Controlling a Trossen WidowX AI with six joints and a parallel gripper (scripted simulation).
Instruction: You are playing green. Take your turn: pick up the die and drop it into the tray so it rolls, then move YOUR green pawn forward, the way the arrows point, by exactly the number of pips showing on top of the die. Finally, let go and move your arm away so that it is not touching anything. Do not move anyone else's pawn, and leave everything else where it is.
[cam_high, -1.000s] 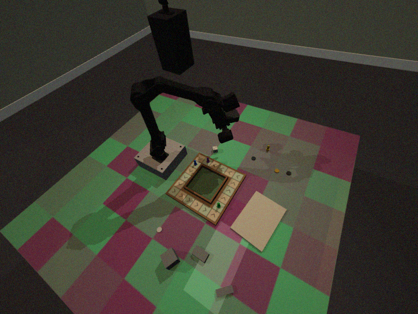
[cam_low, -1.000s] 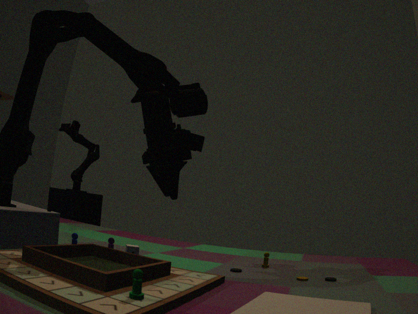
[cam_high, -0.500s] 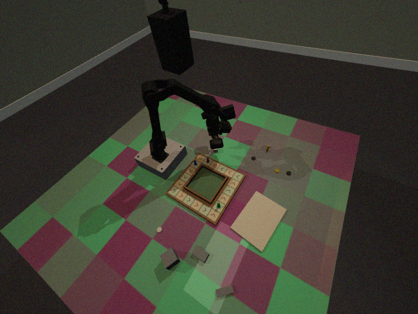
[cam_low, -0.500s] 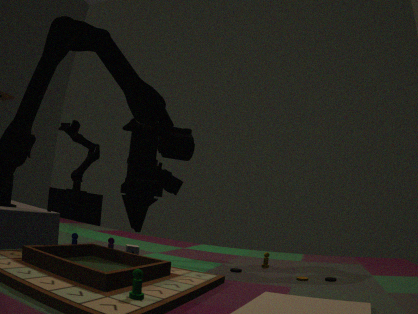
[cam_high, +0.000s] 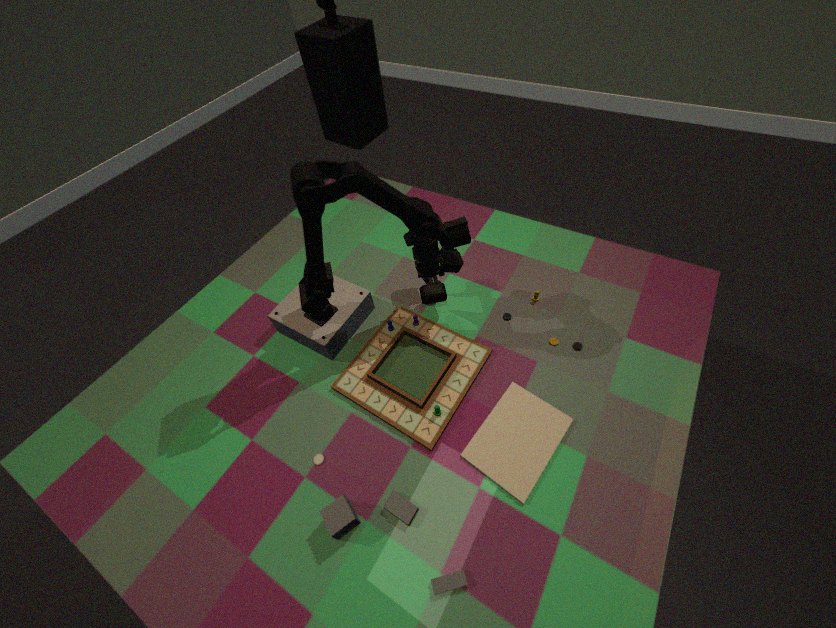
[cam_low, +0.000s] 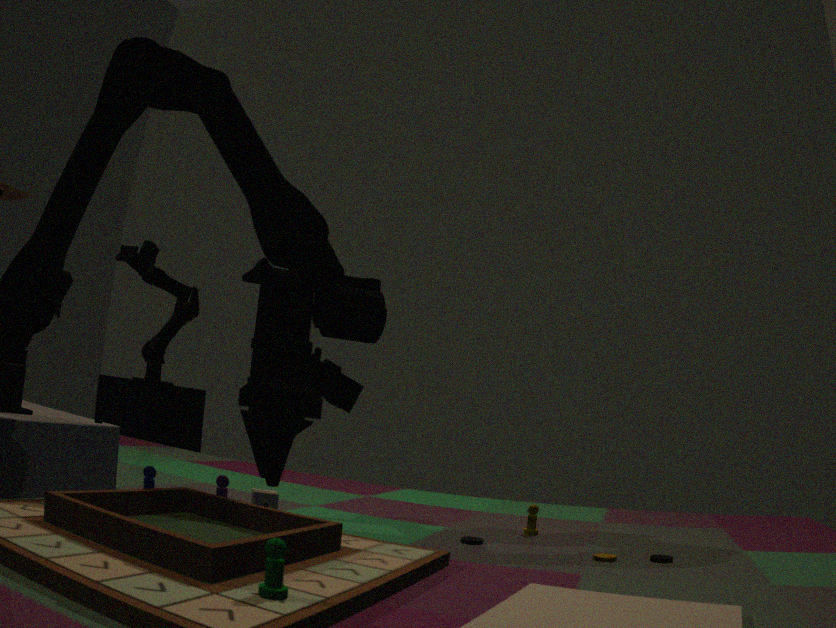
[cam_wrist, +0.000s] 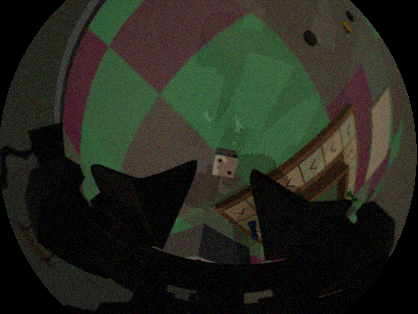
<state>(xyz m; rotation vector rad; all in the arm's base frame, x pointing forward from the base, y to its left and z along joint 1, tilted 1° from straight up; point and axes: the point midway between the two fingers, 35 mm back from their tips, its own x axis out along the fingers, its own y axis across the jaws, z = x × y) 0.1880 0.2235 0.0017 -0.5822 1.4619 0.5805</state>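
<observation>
The white die lies 20 mm below my gripper tip. From my gripper tip the other things lie so: blue pawn: 30 mm behind, 140 mm to the right, 10 mm below; then purple pawn: 10 mm ahead, 90 mm to the right, 10 mm below; then sunken green tray: 80 mm ahead, 200 mm to the right, 30 mm below.
</observation>
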